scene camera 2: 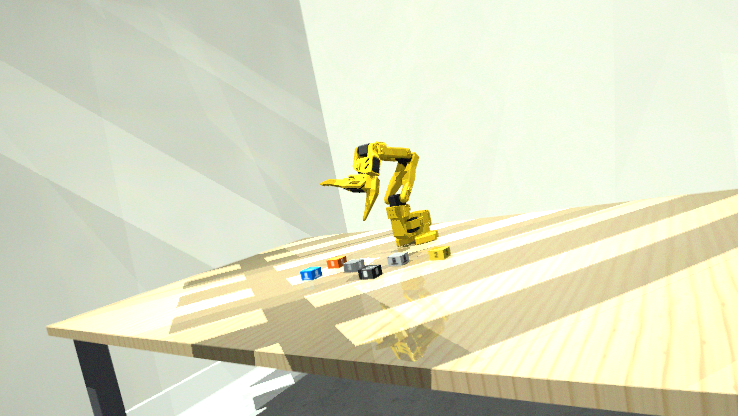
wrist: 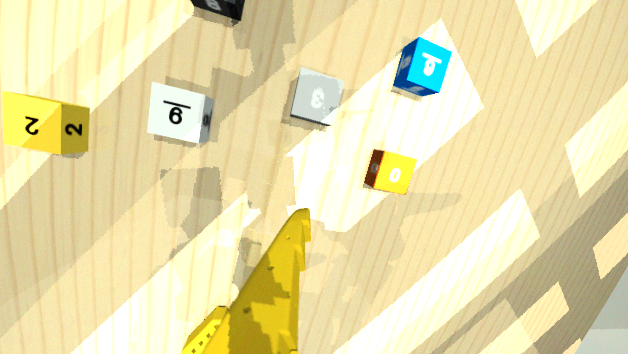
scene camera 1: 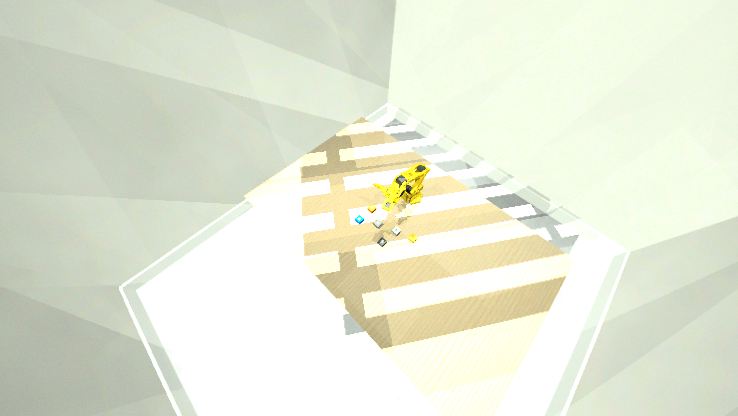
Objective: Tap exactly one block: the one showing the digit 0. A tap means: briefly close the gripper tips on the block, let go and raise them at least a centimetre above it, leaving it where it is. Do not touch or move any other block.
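Observation:
The orange block (scene camera 1: pixel 371 208) (scene camera 2: pixel 336 262) (wrist: pixel 395 174) shows a white 0 on its top; that face looks yellow in the bright light of the wrist view. It stands on the table, right of and beyond the fixed jaw's tip in the wrist view. My gripper (scene camera 1: pixel 380 196) (scene camera 2: pixel 343 201) is fully open and empty, high above the table. In the wrist view one notched jaw (wrist: pixel 280 270) shows; the moving jaw has swung out of the picture. The gripper touches no block.
Near the orange block stand a grey block (scene camera 1: pixel 377 223) (scene camera 2: pixel 354 266) (wrist: pixel 317 97) with a 3 and a blue block (scene camera 1: pixel 359 219) (scene camera 2: pixel 310 273) (wrist: pixel 429 65). Further off are white (scene camera 1: pixel 396 230) (scene camera 2: pixel 397 258) (wrist: pixel 176 114), black (scene camera 1: pixel 381 241) (scene camera 2: pixel 370 271) (wrist: pixel 220 7) and yellow (scene camera 1: pixel 412 238) (scene camera 2: pixel 439 252) (wrist: pixel 32 122) blocks.

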